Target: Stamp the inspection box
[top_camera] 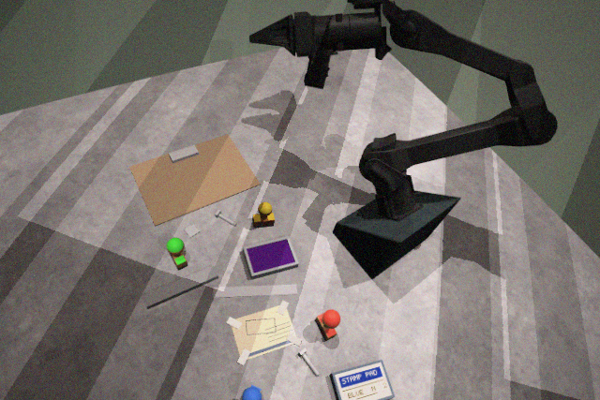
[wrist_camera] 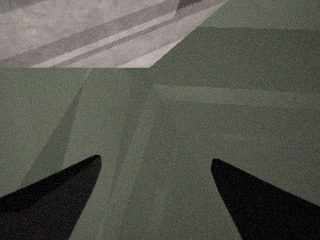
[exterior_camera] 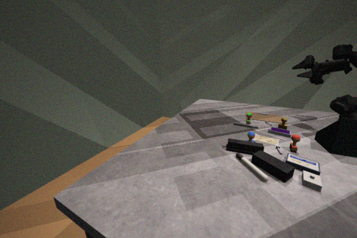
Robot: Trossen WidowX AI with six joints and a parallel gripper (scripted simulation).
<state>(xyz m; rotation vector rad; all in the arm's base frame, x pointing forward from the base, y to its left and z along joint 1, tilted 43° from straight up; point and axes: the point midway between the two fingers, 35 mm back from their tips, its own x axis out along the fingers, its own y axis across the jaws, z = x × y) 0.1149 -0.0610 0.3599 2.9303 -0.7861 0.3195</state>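
My gripper tip is now 280 mm above the green stamp, 220 mm short of it and 170 mm to the right of it. From my gripper tip the other things lie so: thin dark rod 300 mm below, 240 mm ahead, 220 mm to the left; then yellow stamp 280 mm below, 170 mm to the left, 50 mm ahead; then purple ink pad 300 mm below, 240 mm to the left, 70 mm ahead.
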